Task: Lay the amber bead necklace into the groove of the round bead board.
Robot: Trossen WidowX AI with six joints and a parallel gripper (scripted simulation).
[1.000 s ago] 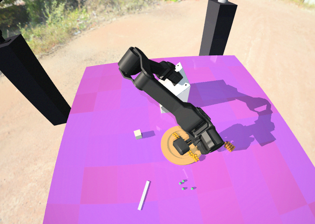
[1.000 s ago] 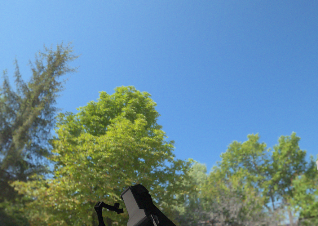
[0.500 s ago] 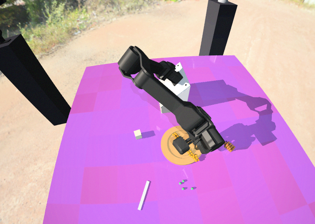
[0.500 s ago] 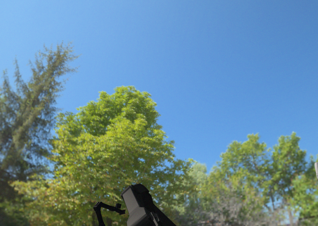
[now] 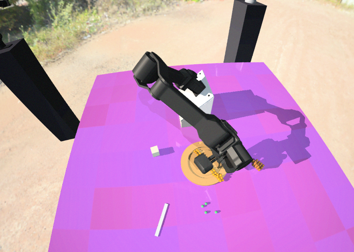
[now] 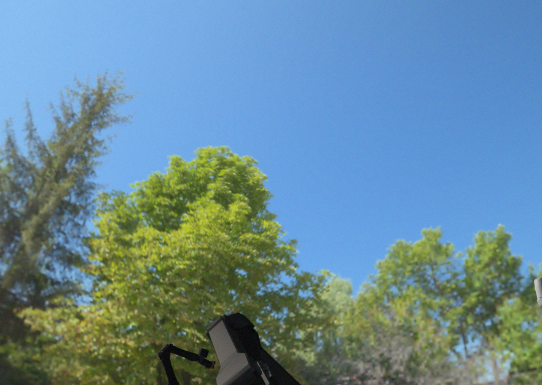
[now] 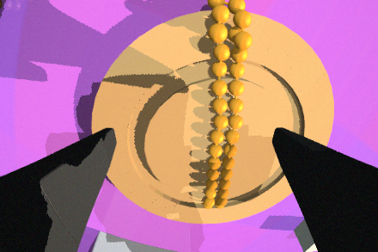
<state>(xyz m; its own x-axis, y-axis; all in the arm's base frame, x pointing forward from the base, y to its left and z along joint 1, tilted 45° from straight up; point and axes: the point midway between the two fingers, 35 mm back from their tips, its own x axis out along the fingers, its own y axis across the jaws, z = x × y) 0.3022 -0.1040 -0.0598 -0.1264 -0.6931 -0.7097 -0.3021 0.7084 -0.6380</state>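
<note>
The round tan bead board lies 30 mm to the right of my gripper tip, 30 mm below it and 30 mm behind it. From my gripper tip the other things lie so: small cream cube (220 mm to the right, 130 mm behind, 20 mm below); white bar (250 mm to the right, 150 mm ahead, 40 mm below).
</note>
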